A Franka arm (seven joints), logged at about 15 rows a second.
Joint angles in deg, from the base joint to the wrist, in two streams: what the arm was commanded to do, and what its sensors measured. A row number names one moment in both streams.
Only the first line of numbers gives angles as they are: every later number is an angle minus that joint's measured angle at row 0.
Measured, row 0: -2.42, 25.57, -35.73, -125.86, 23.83, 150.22, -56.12
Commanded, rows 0 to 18: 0.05, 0.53, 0.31, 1.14, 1.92, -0.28, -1.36; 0.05, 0.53, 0.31, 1.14, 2.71, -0.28, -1.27; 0.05, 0.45, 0.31, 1.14, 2.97, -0.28, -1.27; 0.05, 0.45, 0.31, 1.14, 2.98, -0.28, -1.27; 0.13, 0.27, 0.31, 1.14, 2.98, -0.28, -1.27; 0.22, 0.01, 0.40, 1.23, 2.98, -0.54, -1.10; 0.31, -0.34, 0.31, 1.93, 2.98, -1.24, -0.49; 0.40, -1.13, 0.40, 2.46, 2.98, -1.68, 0.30; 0.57, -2.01, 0.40, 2.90, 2.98, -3.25, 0.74; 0.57, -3.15, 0.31, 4.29, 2.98, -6.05, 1.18; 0.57, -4.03, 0.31, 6.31, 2.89, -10.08, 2.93; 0.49, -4.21, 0.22, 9.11, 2.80, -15.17, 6.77; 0.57, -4.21, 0.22, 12.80, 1.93, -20.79, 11.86; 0.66, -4.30, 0.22, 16.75, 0.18, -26.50, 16.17; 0.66, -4.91, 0.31, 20.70, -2.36, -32.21, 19.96; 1.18, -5.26, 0.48, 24.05, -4.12, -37.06, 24.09; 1.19, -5.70, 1.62, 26.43, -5.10, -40.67, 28.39; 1.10, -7.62, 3.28, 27.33, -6.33, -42.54, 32.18; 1.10, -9.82, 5.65, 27.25, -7.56, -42.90, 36.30
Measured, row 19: 1.27, -5.80, 1.33, 24.67, -3.89, -38.22, 25.63
